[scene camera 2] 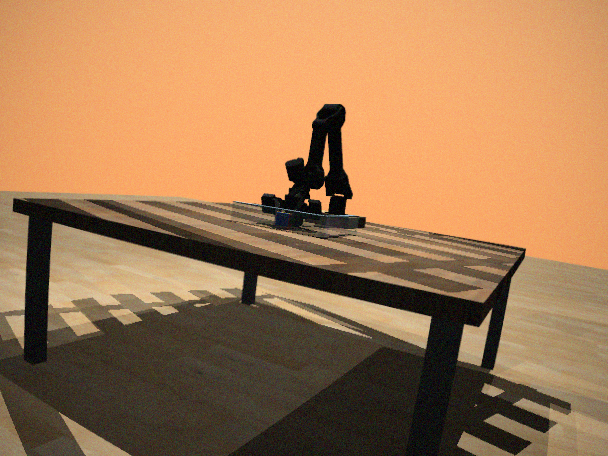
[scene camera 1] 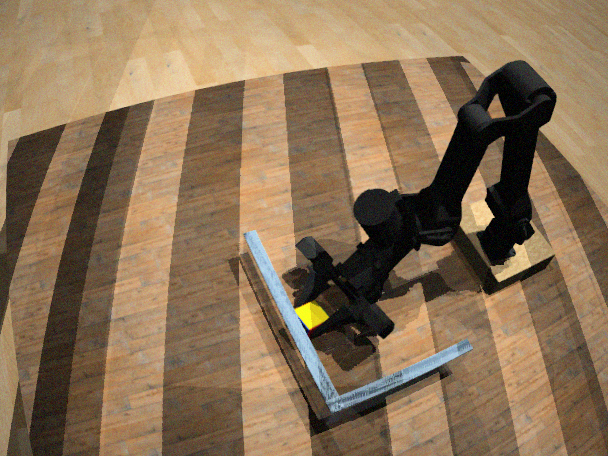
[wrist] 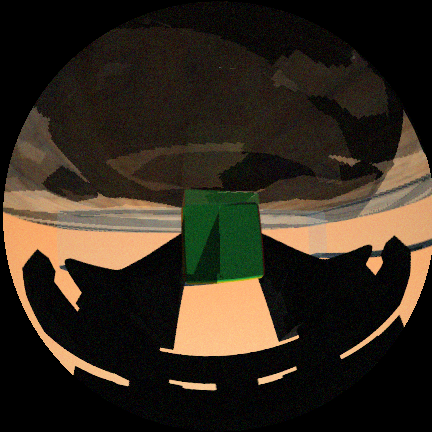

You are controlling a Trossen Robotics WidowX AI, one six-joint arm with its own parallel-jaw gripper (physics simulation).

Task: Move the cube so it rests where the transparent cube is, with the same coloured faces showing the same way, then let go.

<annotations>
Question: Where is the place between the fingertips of my gripper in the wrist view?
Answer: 218,236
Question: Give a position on a cube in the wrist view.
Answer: At 233,251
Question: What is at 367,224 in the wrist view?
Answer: A grey L-shaped rail.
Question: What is my gripper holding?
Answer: A cube.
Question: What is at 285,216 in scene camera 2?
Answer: A grey L-shaped rail.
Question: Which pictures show my gripper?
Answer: Scene camera 2, scene camera 1 and the wrist view: all of them.
</annotations>
